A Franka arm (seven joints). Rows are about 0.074 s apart.
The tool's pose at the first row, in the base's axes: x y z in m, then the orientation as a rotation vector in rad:
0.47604, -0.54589, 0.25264, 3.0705, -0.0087, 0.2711
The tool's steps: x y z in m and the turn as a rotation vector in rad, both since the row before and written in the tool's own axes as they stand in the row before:
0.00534, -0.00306, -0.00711, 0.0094, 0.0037, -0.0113
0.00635, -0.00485, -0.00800, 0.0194, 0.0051, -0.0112
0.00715, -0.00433, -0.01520, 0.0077, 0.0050, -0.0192
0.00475, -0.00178, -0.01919, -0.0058, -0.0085, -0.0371
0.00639, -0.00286, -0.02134, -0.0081, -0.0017, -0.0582
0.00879, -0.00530, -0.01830, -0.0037, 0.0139, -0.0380
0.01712, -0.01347, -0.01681, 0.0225, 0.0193, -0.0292
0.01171, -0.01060, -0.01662, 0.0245, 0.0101, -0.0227
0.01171, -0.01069, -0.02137, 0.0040, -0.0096, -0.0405
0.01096, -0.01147, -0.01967, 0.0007, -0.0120, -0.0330
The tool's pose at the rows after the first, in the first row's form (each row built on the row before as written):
0.48009, -0.54242, 0.26038, 3.0784, 0.0101, 0.2770
0.48490, -0.53711, 0.26913, 3.0959, 0.0304, 0.2859
0.48907, -0.53216, 0.28522, 3.1007, 0.0615, 0.2936
0.49006, -0.52975, 0.30490, 3.0910, 0.1176, 0.2790
0.49228, -0.52578, 0.32689, 3.0734, 0.2055, 0.2740
0.49690, -0.51866, 0.34608, 3.0610, 0.2634, 0.2937
0.50800, -0.50177, 0.36475, 3.0749, 0.3142, 0.3211
0.51368, -0.48880, 0.38278, 3.0921, 0.3558, 0.3345
0.51789, -0.47603, 0.40574, 3.0844, 0.4187, 0.3184
0.52124, -0.46236, 0.42673, 3.0748, 0.4689, 0.2990

